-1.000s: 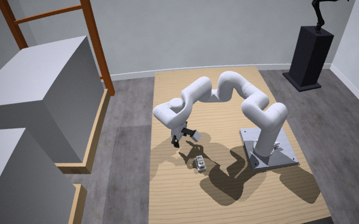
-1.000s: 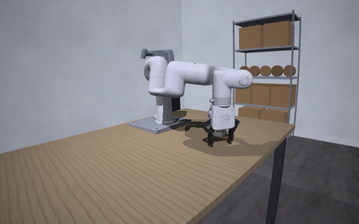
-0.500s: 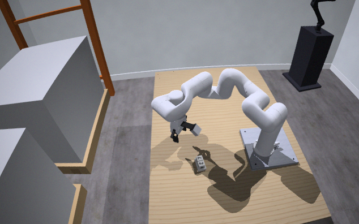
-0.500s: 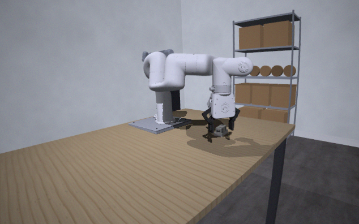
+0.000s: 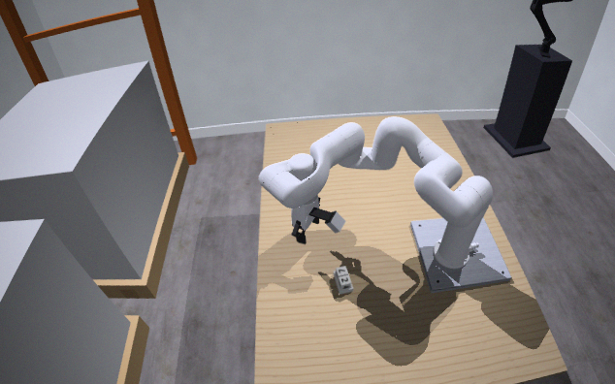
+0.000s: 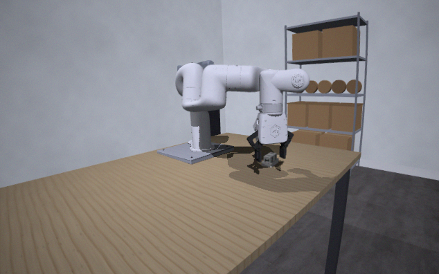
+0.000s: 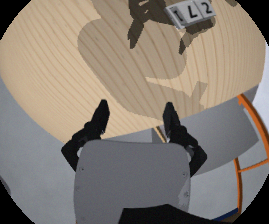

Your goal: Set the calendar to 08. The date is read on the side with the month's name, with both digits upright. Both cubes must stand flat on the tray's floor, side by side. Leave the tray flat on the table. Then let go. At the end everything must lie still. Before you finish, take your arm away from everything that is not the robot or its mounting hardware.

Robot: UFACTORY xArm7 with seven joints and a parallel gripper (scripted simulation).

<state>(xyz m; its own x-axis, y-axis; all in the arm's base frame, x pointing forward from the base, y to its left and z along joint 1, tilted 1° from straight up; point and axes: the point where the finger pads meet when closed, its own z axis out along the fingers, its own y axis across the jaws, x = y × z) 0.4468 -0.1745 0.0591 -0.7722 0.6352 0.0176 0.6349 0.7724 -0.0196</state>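
My hand is 7 cm past the white digit cube, 18 cm to the right of it and 6 cm above it. The rest, counted from my hand: white tray (7 cm behind, 17 cm to the left, 8 cm below).
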